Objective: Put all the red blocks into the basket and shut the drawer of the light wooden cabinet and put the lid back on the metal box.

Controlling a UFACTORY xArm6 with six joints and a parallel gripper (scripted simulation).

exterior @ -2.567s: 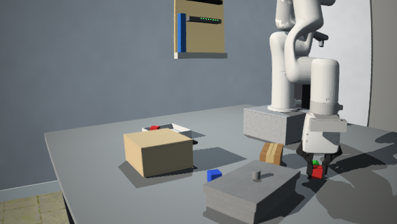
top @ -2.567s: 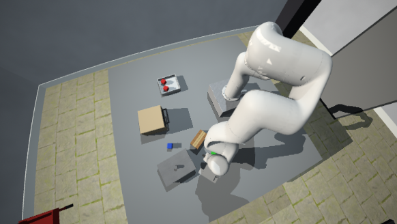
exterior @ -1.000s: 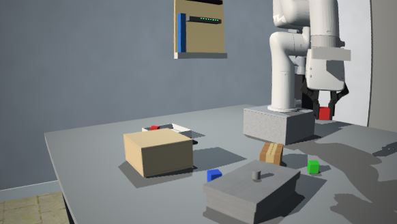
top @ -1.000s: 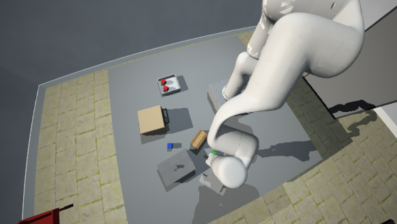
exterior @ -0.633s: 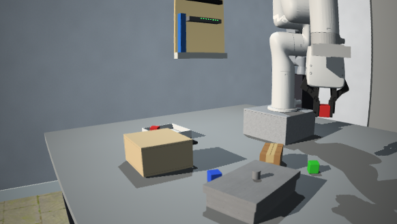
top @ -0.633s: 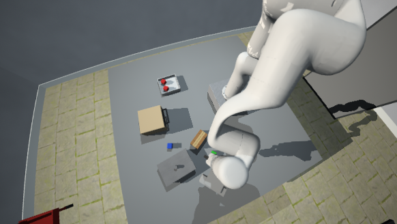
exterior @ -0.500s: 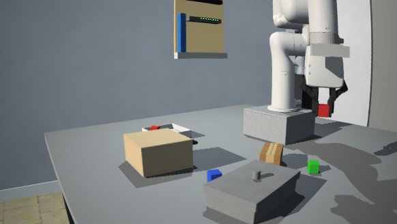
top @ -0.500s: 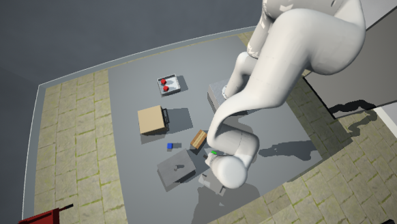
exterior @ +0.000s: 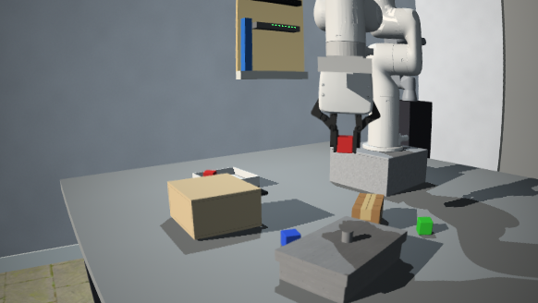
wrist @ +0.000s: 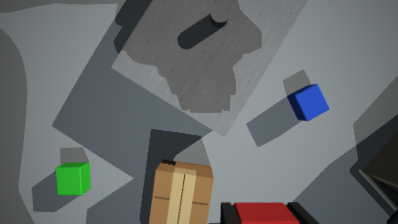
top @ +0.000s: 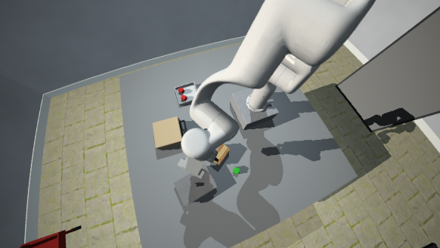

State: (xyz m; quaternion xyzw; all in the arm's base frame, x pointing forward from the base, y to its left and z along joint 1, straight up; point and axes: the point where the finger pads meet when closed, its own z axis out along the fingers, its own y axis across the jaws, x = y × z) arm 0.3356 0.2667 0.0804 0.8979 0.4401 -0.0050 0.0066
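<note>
Now: hand 460 mm to the left of the white basket, 170 mm above it and 90 mm short of it. The rest, counted from my hand: blue block 170 mm below, 120 mm ahead; then knobbed lid 140 mm below, 130 mm to the left, 80 mm ahead; then cardboard box 150 mm below, 70 mm behind, 10 mm to the right.
</note>
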